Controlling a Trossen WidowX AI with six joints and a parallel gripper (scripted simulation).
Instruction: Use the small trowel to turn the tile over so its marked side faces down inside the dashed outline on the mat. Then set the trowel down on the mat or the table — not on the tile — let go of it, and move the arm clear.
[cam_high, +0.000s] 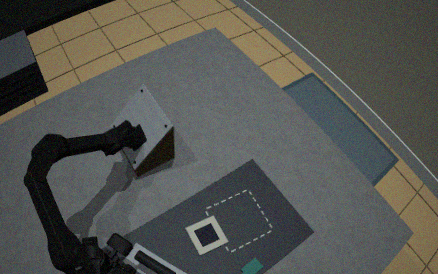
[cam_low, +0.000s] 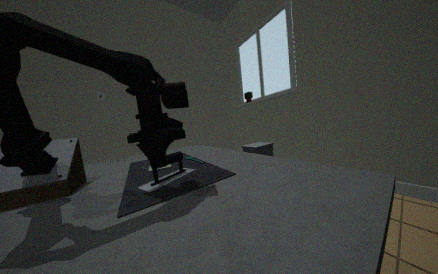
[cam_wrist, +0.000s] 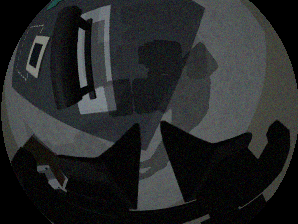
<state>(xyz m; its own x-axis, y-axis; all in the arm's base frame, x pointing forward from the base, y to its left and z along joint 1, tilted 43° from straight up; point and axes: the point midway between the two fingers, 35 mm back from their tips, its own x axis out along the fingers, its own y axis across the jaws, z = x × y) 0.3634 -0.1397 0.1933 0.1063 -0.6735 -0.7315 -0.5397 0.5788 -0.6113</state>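
Now: the trowel 10 mm ahead of my gripper tip, 110 mm to the left of it and 40 mm below it. From my gripper tip the other things lie so: dark mat (30 mm ahead, 290 mm to the left, 100 mm below); small teal piece (160 mm ahead, 330 mm to the left, 80 mm below); tile (10 mm behind, 310 mm to the left, 80 mm below).
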